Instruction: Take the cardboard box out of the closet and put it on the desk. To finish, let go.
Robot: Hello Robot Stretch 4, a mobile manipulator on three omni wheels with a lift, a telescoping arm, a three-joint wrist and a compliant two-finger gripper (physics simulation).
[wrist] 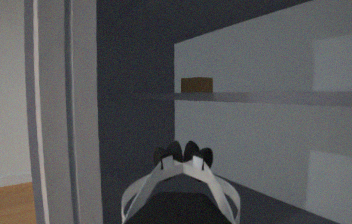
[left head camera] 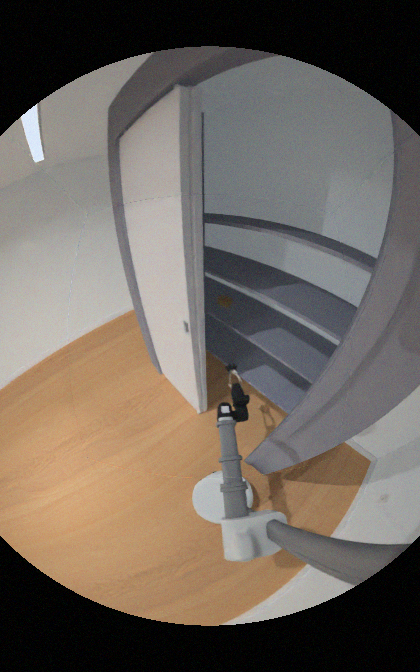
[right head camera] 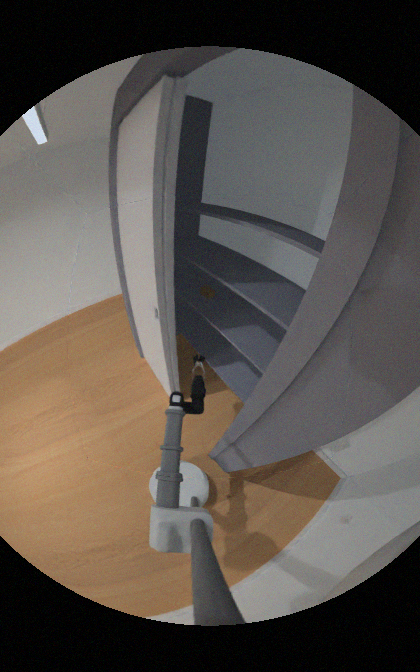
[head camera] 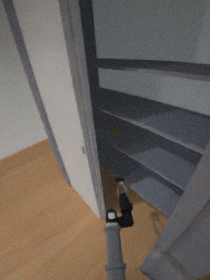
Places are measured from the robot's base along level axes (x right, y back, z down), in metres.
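Pixels of known places: gripper, fingertip midpoint: (wrist: pixel 183 153) (head camera: pixel 119 177).
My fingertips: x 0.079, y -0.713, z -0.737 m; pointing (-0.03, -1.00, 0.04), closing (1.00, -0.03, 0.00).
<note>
Behind a point stands the place of what it marks.
The small brown cardboard box (head camera: pixel 115 129) @(y -1.175, x 0.106, z -0.855 m) (left head camera: pixel 225 301) (right head camera: pixel 207 291) (wrist: pixel 196 85) @(y -1.170, x 0.103, z -0.834 m) stands on a shelf inside the closet (head camera: pixel 185 220) @(y -0.252, x 0.227, z -1.080 m) (left head camera: pixel 380 305) (right head camera: pixel 350 225), near its left inner side. In the wrist view it is above the fingers and slightly to their right. My gripper (head camera: pixel 120 179) @(y -0.713, x 0.079, z -0.737 m) (left head camera: pixel 231 367) (right head camera: pixel 199 359) (wrist: pixel 183 153) @(y -0.713, x 0.079, z -0.737 m) is shut and empty, its fingertips close together. It is at the closet's opening, apart from the box and lower than the box's shelf. The desk does not show in these views.
The white closet door (head camera: pixel 60 100) @(y -0.902, x -0.251, z -1.265 m) (left head camera: pixel 155 225) (right head camera: pixel 137 225) stands left of the arm, and its grey edge (wrist: pixel 82 110) @(y -0.773, x -0.075, z -0.783 m) shows at the left of the wrist view. The closet's grey side panel is to the right of the arm. Several shelves run across the closet.
</note>
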